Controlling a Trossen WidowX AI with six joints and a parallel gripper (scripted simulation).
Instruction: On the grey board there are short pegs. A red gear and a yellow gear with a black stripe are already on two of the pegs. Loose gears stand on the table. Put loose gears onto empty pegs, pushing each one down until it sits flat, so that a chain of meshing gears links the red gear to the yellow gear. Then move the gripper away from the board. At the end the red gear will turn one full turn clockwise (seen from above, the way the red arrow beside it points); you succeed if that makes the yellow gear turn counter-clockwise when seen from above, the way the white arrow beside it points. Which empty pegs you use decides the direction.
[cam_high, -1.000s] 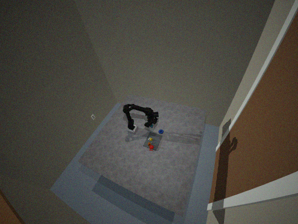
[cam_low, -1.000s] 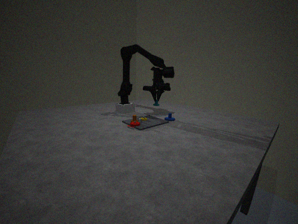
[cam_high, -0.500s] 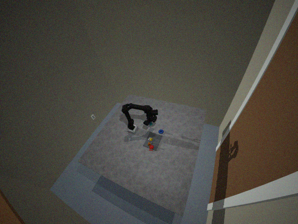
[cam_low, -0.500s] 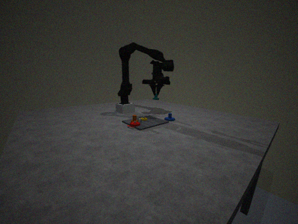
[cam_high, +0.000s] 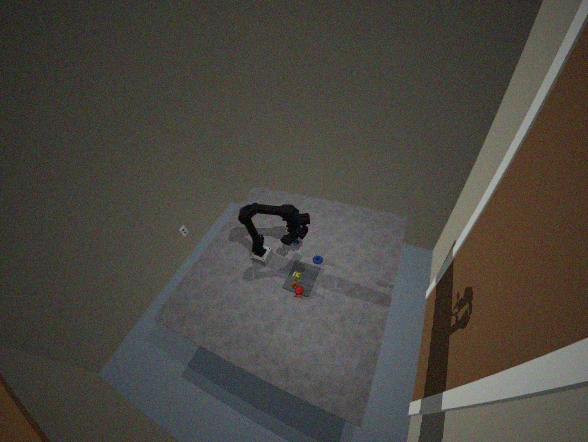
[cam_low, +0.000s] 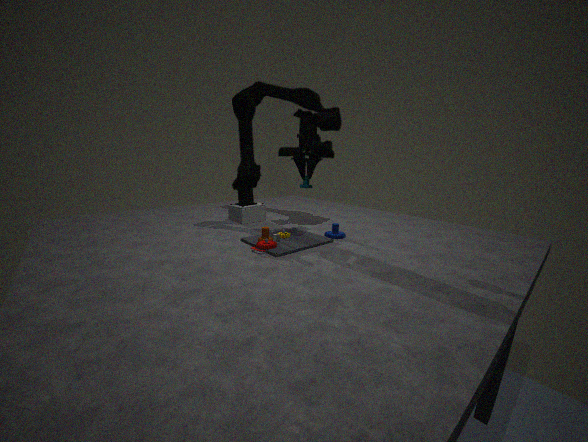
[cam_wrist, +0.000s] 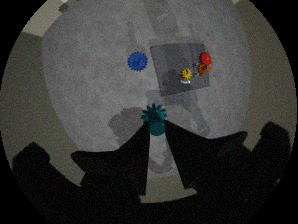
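Now: the orange gear 9 cm ahead of my gripper tip, 21 cm to the right of it and 14 cm below it. From my gripper tip the other things lie so: small teal gear: 1 cm below; then yellow gear: 7 cm ahead, 14 cm to the right, 15 cm below; then blue gear: 13 cm ahead, 2 cm to the left, 15 cm below.
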